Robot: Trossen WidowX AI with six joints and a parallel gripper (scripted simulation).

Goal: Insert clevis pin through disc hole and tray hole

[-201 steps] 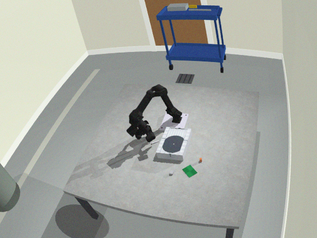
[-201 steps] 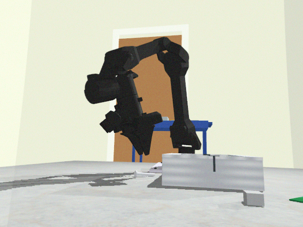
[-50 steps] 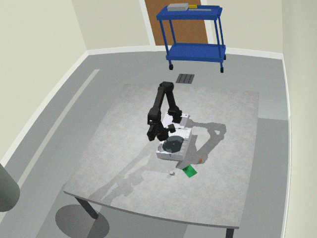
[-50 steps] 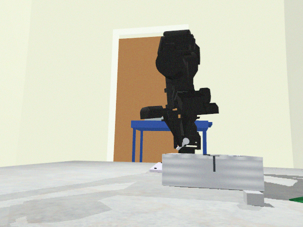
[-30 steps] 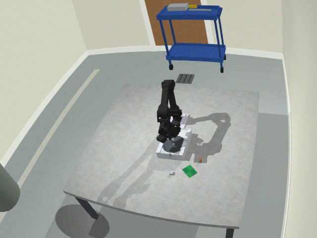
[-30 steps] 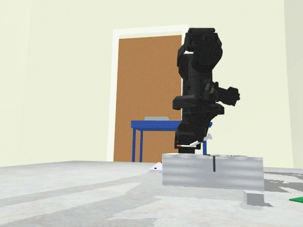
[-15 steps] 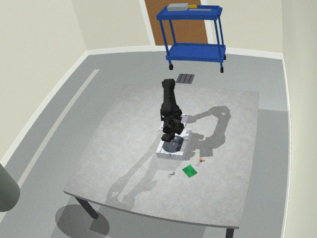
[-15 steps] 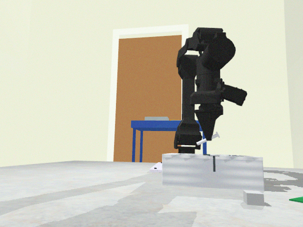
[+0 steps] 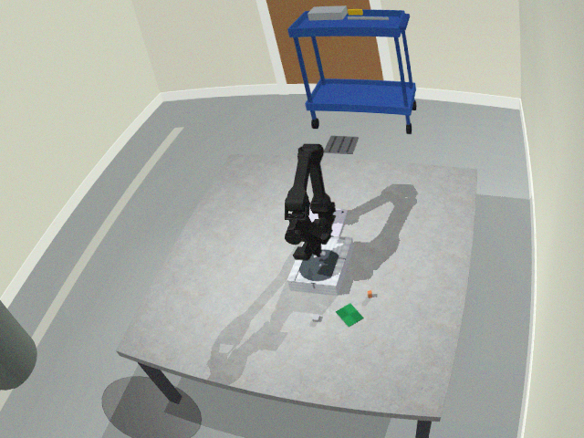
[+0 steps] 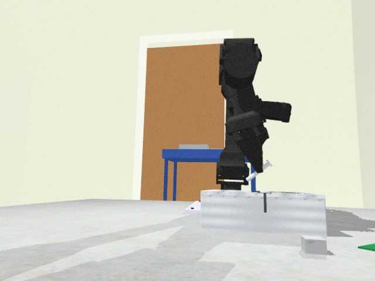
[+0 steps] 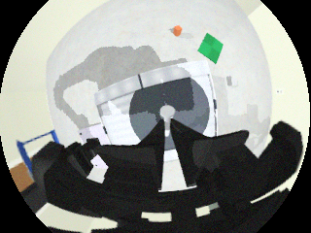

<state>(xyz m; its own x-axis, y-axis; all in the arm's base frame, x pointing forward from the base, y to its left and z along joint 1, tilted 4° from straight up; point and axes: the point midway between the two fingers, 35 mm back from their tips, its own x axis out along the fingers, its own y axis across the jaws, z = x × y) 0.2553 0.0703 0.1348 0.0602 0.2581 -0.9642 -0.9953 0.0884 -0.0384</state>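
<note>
Now: gripper tip right at the steel clevis pin. The rest, counted from my gripper tip: dark aluminium disc 1 cm ahead, 4 cm below; then small orange cube 8 cm ahead, 21 cm to the left, 8 cm below; then rimmed steel tray 2 cm behind, 1 cm to the right, 5 cm below.
</note>
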